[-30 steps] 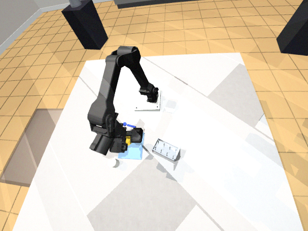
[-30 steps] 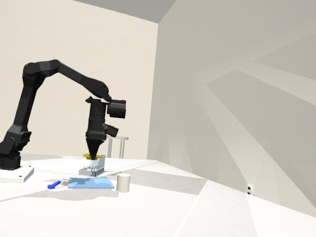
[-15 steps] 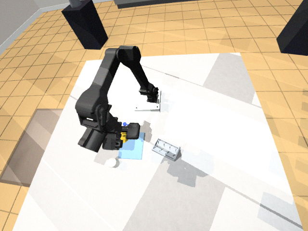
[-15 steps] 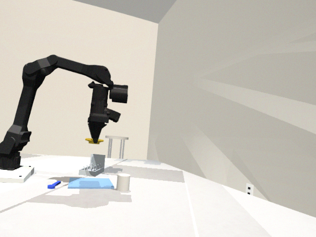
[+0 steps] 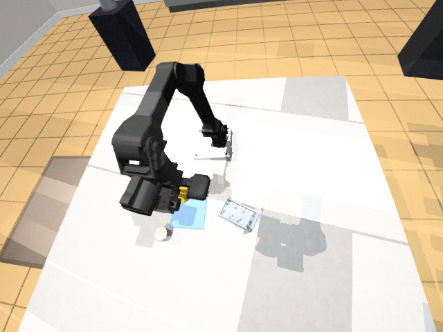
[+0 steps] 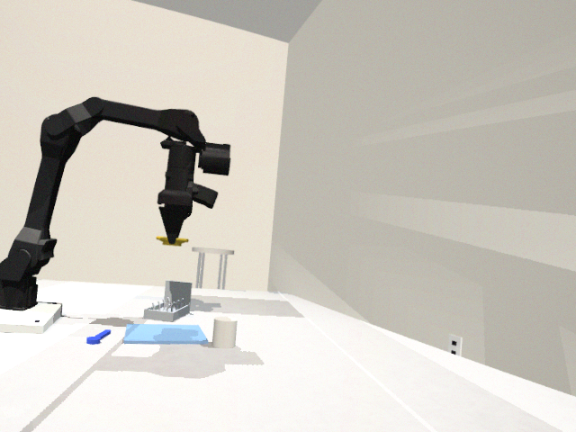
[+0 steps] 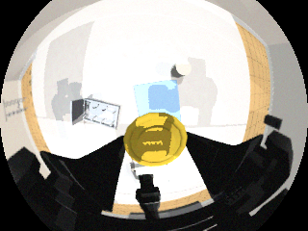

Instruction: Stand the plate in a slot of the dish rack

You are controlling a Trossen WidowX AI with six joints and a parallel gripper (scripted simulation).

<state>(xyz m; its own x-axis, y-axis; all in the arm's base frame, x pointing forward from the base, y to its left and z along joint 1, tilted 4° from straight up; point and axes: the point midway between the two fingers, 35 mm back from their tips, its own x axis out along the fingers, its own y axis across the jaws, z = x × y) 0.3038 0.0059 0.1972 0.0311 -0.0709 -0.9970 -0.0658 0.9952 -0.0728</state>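
My gripper tip is 16 cm to the right of the grey dish rack, 16 cm above it and 2 cm past it. The rest, counted from my gripper tip: white cup 16 cm below, 12 cm ahead, 8 cm to the right; then light blue mat 18 cm below, 3 cm to the right; then yellow plate 1 cm above.
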